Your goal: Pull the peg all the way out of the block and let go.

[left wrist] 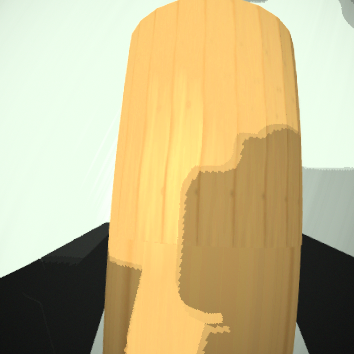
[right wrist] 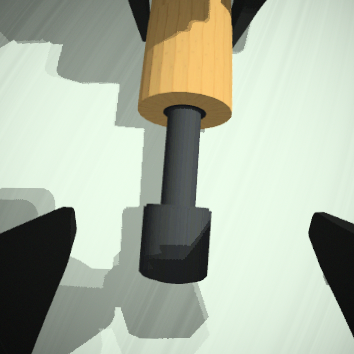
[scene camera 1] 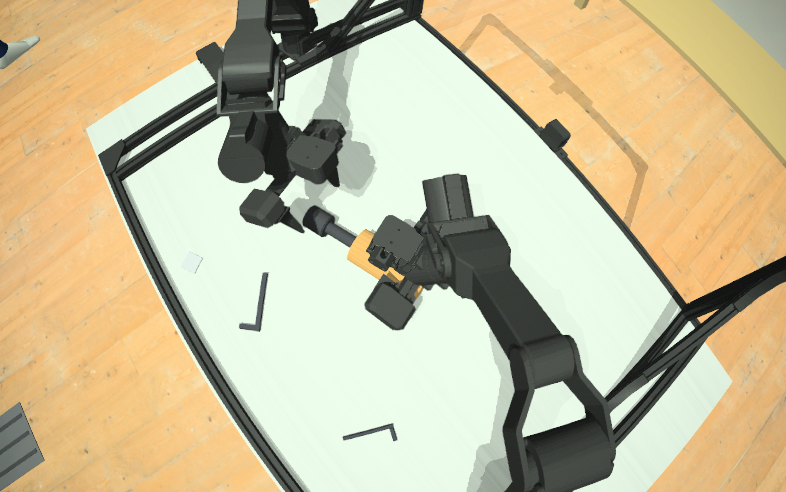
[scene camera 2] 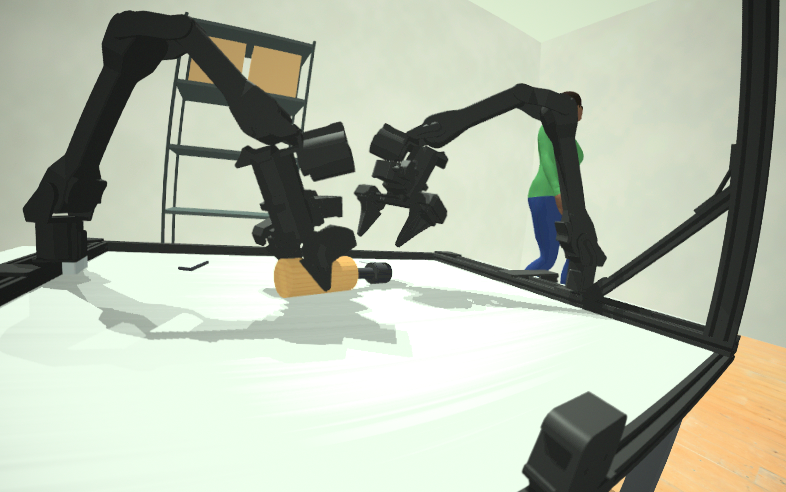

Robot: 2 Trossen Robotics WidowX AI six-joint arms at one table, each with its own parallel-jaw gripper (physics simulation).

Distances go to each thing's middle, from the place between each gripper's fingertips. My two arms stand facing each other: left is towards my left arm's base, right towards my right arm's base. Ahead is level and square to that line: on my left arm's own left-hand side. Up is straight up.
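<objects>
Relative to the dark peg (scene camera 1: pixel 317 220), my right gripper is 20 mm past it, 30 mm to the right of it and 60 mm above it. The wooden cylinder block (scene camera 2: pixel 291 279) is 80 mm behind my right hand, 100 mm to the left of it and 50 mm below it.
My left gripper is 20 mm below the wooden cylinder block. The dark peg is 80 mm to the right of my left hand, 60 mm ahead of it and 10 mm above it.
</objects>
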